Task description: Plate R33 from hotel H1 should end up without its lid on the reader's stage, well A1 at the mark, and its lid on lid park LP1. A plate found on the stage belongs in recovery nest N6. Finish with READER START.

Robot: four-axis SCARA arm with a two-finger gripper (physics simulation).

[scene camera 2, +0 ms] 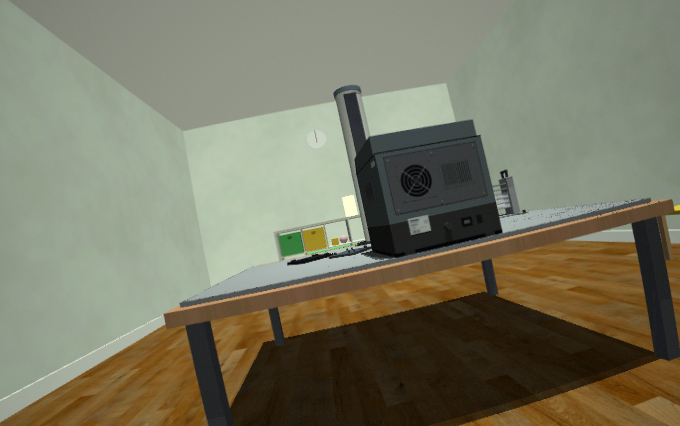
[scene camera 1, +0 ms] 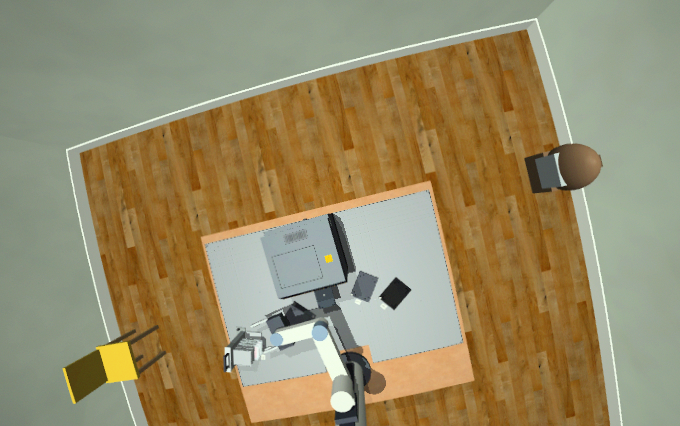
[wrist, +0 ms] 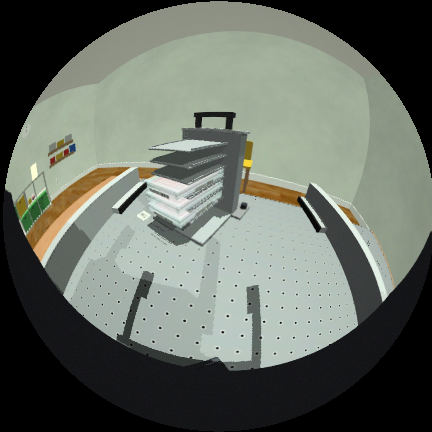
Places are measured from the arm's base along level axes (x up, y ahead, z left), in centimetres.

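Pixels of known places: gripper, fingertip midpoint: (scene camera 1: 257, 338) (wrist: 222, 178); arm's base at its link origin: (scene camera 1: 350, 370).
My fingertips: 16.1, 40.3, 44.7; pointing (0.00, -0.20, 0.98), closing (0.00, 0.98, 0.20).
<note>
Ahead of a thing's pixels: the offset from my fingertips to its middle, as dx, dy, dz. "spot": to the spot under its first point.
My gripper (scene camera 1: 256, 340) (wrist: 222, 178) is open and empty. Its fingers point toward the plate hotel @[-3.7, -8.2, +14.8] (scene camera 1: 242, 355) (scene camera 2: 509, 194) (wrist: 236, 172), which stands upright at the table's left side. In the wrist view the hotel is ahead, between the two spread fingers. Several clear, pale plates @[-4.7, -9.2, +10.9] (wrist: 182, 192) are stacked in its lower levels, under bare grey shelves; I cannot read which is R33. The grey reader @[+2.6, +41.9, -41.7] (scene camera 1: 301, 255) (scene camera 2: 435, 178) stands at the back. A dark stage-like part @[spot: -2.3, +14.5, -43.8] (scene camera 1: 326, 297) juts from its front; details on it are too small to tell.
A dark grey pad @[spot: -13.8, +11.8, -65.7] (scene camera 1: 364, 286) and a black pad @[spot: -13.6, +3.4, -82.9] (scene camera 1: 395, 293) lie right of the reader's front; I cannot tell their labels. Dark blocks @[spot: -8.8, +6.9, -23.2] (scene camera 1: 297, 312) show beside the gripper. The arm's column (scene camera 2: 349, 115) rises behind the reader. A yellow chair (scene camera 1: 118, 361) stands left of the table.
</note>
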